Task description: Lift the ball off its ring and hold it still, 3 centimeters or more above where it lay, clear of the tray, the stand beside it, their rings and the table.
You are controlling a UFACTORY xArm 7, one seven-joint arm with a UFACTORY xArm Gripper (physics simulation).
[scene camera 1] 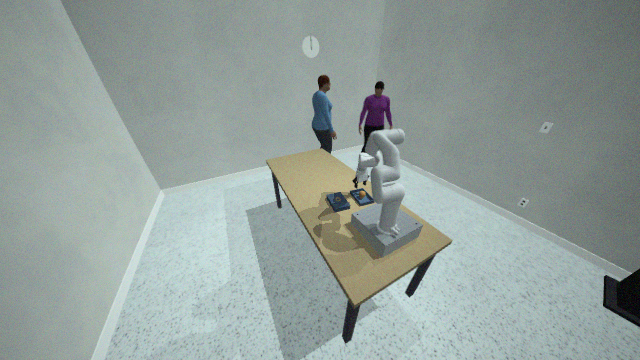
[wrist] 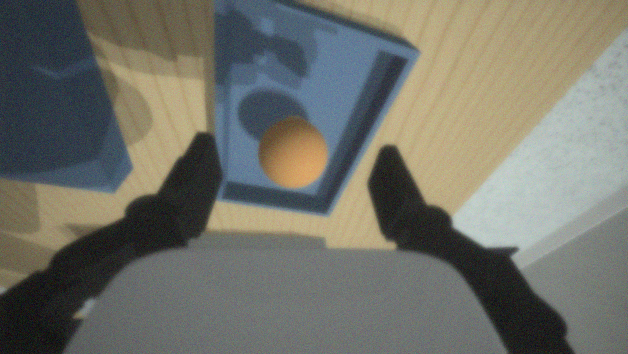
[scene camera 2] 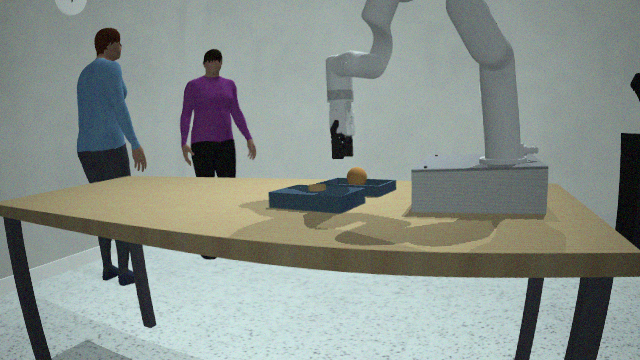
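Seen in the pictures: gripper, between the fingertips: (scene camera 1: pixel 360 186) (wrist: pixel 299 159) (scene camera 2: pixel 343 157); arm's base, origin of its link: (scene camera 1: pixel 386 227) (scene camera 2: pixel 503 161).
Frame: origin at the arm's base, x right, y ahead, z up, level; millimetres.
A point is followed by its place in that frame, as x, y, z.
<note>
An orange ball (scene camera 1: pixel 362 194) @(182, 378, -51) (scene camera 2: pixel 356 176) @(169, 392, -58) (wrist: pixel 293 152) @(199, 414, -42) rests in a shallow blue tray (scene camera 2: pixel 388 188) @(173, 304, -91) (wrist: pixel 327 210) @(232, 299, -77), near one corner in the wrist view. Its ring is hidden beneath it. A blue stand (scene camera 1: pixel 340 207) @(-57, 374, -70) (scene camera 2: pixel 315 202) @(-88, 442, -83) (wrist: pixel 112 180) @(24, 361, -71) is beside the tray, with a tan ring (scene camera 1: pixel 338 199) @(-10, 457, -67) (scene camera 2: pixel 317 187) @(-35, 450, -58) on top. My gripper (scene camera 1: pixel 361 185) @(205, 435, -9) (scene camera 2: pixel 342 157) @(205, 435, -9) (wrist: pixel 299 159) @(205, 435, -9) is open and empty. It hangs above the tray, clear of the ball. In the wrist view the ball appears between the two black fingertips, farther from the camera than they are.
The wooden table (scene camera 1: pixel 312 172) @(89, 1018, -104) (scene camera 2: pixel 190 210) @(-125, 749, -104) bears both blue objects. The arm's grey base block (scene camera 1: pixel 382 245) @(-116, -67, -16) (scene camera 2: pixel 475 192) @(-99, 84, -58) stands near the tray. Two people, one in a blue top (scene camera 1: pixel 322 111) (scene camera 2: pixel 102 105) and one in purple (scene camera 1: pixel 376 111) (scene camera 2: pixel 212 110), stand beyond the table.
</note>
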